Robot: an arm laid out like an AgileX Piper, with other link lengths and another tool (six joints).
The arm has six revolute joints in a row. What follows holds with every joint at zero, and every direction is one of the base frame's.
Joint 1 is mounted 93.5 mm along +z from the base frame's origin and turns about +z.
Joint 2 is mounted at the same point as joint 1 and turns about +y.
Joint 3 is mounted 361.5 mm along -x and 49.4 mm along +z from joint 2 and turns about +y.
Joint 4 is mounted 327.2 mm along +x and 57.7 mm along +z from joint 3 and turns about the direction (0.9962, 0, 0.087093).
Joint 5 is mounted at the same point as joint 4 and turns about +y.
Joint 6 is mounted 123.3 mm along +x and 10.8 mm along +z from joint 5 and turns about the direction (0.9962, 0, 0.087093).
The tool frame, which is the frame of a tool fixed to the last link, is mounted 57.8 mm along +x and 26 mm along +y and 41.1 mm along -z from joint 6; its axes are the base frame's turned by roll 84.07, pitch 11.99 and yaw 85.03 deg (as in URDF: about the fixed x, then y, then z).
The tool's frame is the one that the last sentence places.
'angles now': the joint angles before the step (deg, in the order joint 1, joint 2, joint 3, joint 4, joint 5, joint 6). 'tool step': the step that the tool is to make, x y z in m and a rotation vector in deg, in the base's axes. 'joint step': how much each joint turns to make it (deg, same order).
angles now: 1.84, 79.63, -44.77, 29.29, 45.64, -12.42
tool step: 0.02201, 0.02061, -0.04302, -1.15, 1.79, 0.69
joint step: 4.17, 8.11, -0.28, 1.04, -6.89, 0.06
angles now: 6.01, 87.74, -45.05, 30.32, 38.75, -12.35
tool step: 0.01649, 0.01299, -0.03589, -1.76, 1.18, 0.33
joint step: 2.68, 6.62, -0.94, -0.07, -5.12, 0.48
